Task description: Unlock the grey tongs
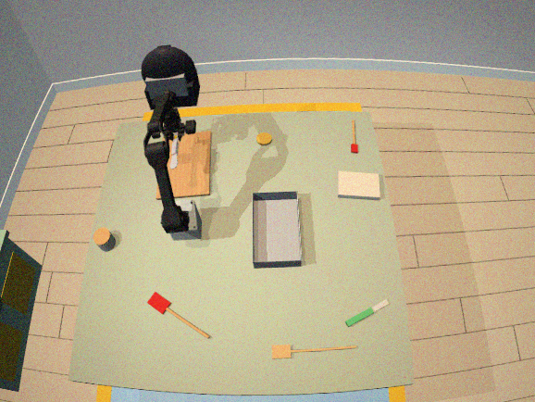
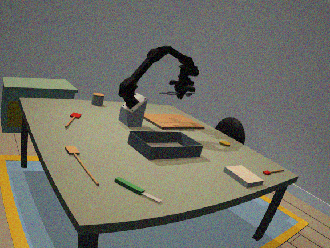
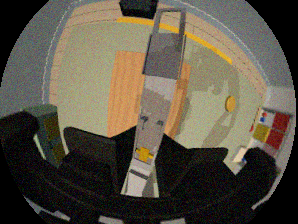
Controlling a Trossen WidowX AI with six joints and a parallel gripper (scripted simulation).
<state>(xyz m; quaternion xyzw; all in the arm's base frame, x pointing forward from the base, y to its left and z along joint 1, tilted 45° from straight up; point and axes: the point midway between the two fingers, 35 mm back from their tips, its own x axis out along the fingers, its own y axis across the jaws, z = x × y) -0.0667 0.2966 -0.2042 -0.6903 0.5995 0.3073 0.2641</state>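
The wooden board lies 150 mm below my gripper tip and 10 mm to the right of it. Round my gripper tip: white block 770 mm ahead, 140 mm below, 130 mm to the right; yellow disc 360 mm ahead, 140 mm below, 130 mm to the left.
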